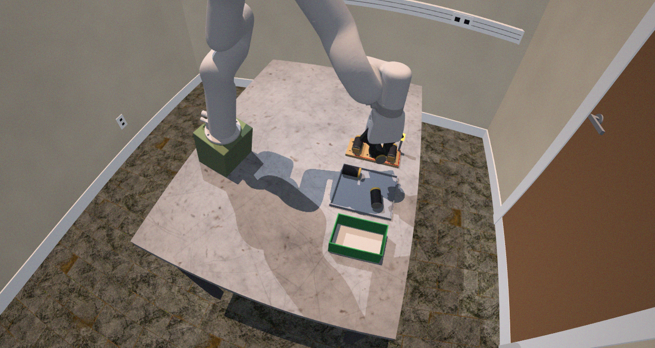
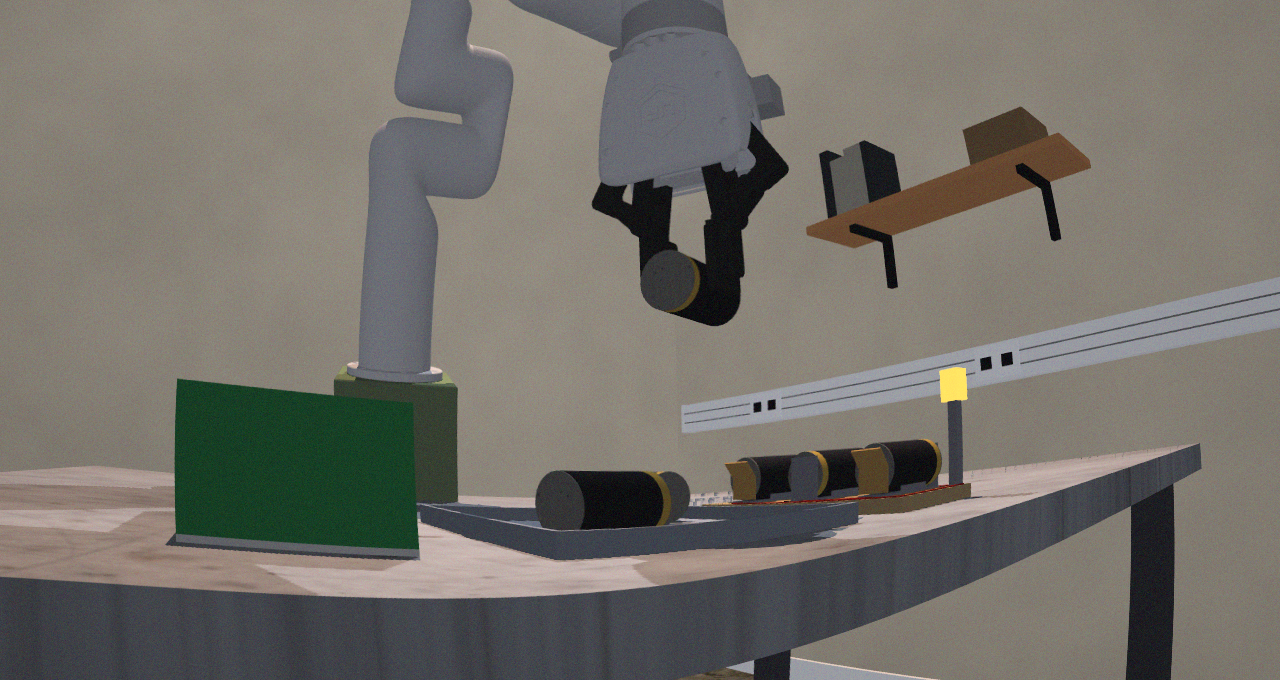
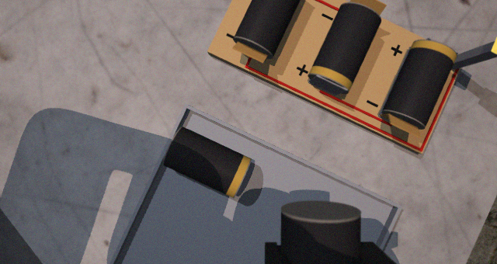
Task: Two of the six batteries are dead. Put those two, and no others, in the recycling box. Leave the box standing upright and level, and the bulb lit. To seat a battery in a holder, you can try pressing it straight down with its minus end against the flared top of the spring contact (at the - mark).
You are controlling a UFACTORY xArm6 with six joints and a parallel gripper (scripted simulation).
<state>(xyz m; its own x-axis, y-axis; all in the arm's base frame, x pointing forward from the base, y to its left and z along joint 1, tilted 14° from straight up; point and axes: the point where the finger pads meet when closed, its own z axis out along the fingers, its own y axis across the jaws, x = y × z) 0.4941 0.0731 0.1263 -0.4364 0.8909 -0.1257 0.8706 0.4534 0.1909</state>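
Right now the green recycling box is 24 cm to the right of my hand, 14 cm below it and 1 cm ahead of it. The rest, counted from my hand: grey tray (15 cm below, 5 cm to the right, 1 cm behind).
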